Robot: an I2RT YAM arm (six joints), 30 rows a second.
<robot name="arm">
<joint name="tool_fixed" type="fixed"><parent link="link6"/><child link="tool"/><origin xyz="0 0 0" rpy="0 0 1.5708"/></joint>
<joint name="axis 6" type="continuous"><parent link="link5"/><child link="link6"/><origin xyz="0.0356 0 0.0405" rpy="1.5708 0 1.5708"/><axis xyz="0 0 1"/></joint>
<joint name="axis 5" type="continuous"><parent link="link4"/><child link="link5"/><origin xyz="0.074 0.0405 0.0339" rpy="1.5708 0 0"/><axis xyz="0 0 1"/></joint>
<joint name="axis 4" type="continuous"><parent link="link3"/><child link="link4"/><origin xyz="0.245 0.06 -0.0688" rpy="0 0 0"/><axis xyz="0 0 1"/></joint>
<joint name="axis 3" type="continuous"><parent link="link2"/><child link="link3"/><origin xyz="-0.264 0 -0.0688" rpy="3.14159 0 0"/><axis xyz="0 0 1"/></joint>
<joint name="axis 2" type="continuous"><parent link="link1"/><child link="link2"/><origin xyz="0.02 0.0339 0.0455" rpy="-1.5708 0 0"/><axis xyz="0 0 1"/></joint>
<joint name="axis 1" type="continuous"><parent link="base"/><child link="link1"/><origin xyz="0 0 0.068" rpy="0 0 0"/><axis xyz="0 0 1"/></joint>
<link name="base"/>
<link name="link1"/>
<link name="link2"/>
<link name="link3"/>
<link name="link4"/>
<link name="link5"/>
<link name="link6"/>
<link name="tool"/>
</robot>
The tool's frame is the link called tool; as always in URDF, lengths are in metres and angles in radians. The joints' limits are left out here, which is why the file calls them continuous.
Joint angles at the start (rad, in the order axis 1, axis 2, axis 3, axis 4, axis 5, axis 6):
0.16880, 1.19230, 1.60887, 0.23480, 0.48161, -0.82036
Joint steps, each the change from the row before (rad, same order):
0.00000, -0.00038, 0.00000, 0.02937, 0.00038, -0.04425
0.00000, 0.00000, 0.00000, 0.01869, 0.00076, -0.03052
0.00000, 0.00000, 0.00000, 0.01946, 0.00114, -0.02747
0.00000, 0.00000, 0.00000, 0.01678, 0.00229, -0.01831
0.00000, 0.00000, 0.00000, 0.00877, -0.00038, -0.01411
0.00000, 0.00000, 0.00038, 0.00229, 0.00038, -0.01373
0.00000, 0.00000, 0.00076, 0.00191, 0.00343, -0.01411
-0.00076, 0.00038, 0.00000, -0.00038, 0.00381, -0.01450
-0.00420, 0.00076, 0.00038, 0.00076, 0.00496, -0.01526
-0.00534, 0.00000, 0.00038, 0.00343, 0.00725, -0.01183
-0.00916, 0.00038, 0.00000, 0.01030, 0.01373, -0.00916
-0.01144, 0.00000, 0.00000, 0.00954, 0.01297, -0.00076
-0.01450, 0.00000, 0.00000, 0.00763, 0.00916, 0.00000
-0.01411, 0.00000, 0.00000, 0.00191, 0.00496, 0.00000
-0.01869, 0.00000, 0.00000, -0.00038, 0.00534, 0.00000
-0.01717, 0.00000, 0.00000, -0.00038, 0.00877, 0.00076
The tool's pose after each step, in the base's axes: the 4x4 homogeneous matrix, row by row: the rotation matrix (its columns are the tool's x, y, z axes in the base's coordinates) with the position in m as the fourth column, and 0 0 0 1 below. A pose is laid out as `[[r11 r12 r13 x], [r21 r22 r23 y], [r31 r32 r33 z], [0 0 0 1]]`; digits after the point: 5 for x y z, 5 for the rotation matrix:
[[0.24597 0.60603 0.75645 0.20393], [-0.64196 0.68658 -0.34131 0.01802], [-0.72621 -0.40166 0.55793 0.57931], [0 0 0 1]]
[[0.24005 0.62129 0.74590 0.20269], [-0.66017 0.66782 -0.34379 0.01778], [-0.71172 -0.40990 0.57047 0.58083], [0 0 0 1]]
[[0.23564 0.63626 0.73461 0.20136], [-0.67567 0.65057 -0.34674 0.01752], [-0.69853 -0.41465 0.58320 0.58237], [0 0 0 1]]
[[0.23402 0.64841 0.72443 0.20018], [-0.68487 0.63881 -0.35053 0.01724], [-0.69006 -0.41411 0.59357 0.58367], [0 0 0 1]]
[[0.23098 0.65512 0.71935 0.19957], [-0.69292 0.62978 -0.35105 0.01715], [-0.68301 -0.41736 0.59942 0.58435], [0 0 0 1]]
[[0.22353 0.65951 0.71770 0.19932], [-0.70109 0.62032 -0.35168 0.01710], [-0.67714 -0.42456 0.60103 0.58463], [0 0 0 1]]
[[0.21392 0.66510 0.71546 0.19899], [-0.70846 0.60989 -0.35513 0.01693], [-0.67255 -0.43090 0.60166 0.58495], [0 0 0 1]]
[[0.20092 0.66973 0.71490 0.19918], [-0.71632 0.59825 -0.35913 0.01669], [-0.66821 -0.43995 0.59995 0.58481], [0 0 0 1]]
[[0.18488 0.67722 0.71217 0.19943], [-0.72459 0.58349 -0.36675 0.01573], [-0.66392 -0.44823 0.59858 0.58478], [0 0 0 1]]
[[0.17104 0.68680 0.70644 0.19913], [-0.72966 0.57011 -0.37759 0.01437], [-0.66207 -0.45088 0.59864 0.58507], [0 0 0 1]]
[[0.15625 0.70280 0.69402 0.19859], [-0.73075 0.55499 -0.39749 0.01201], [-0.66453 -0.44504 0.60029 0.58562], [0 0 0 1]]
[[0.14601 0.71791 0.68065 0.19791], [-0.72744 0.54421 -0.41794 0.00923], [-0.67046 -0.43410 0.60170 0.58618], [0 0 0 1]]
[[0.13526 0.73212 0.66761 0.19739], [-0.72544 0.53212 -0.43656 0.00600], [-0.67486 -0.42526 0.60309 0.58663], [0 0 0 1]]
[[0.12348 0.74203 0.65889 0.19726], [-0.72523 0.52069 -0.45048 0.00304], [-0.67735 -0.42222 0.60244 0.58671], [0 0 0 1]]
[[0.10667 0.75325 0.64903 0.19726], [-0.72530 0.50545 -0.46741 -0.00082], [-0.68012 -0.42088 0.60024 0.58661], [0 0 0 1]]
[[0.08970 0.76446 0.63841 0.19715], [-0.72303 0.49081 -0.48613 -0.00447], [-0.68497 -0.41798 0.59675 0.58646], [0 0 0 1]]

